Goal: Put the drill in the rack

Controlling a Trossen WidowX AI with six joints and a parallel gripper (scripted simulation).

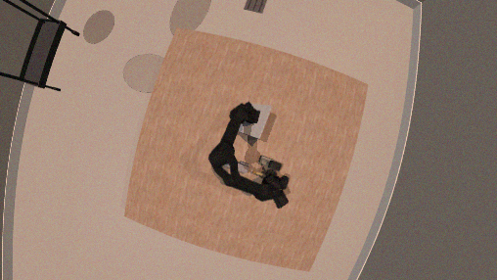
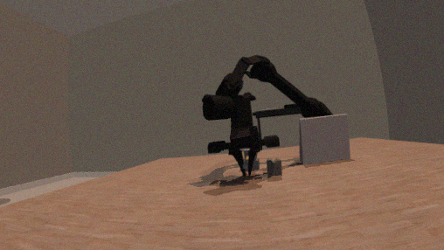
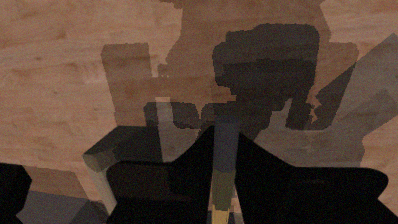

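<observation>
Right now the drill is 40 mm to the right of my gripper tip and 40 mm above it. Also, from my gripper tip: grey rack: 80 mm behind, 30 mm to the right, 10 mm above.
</observation>
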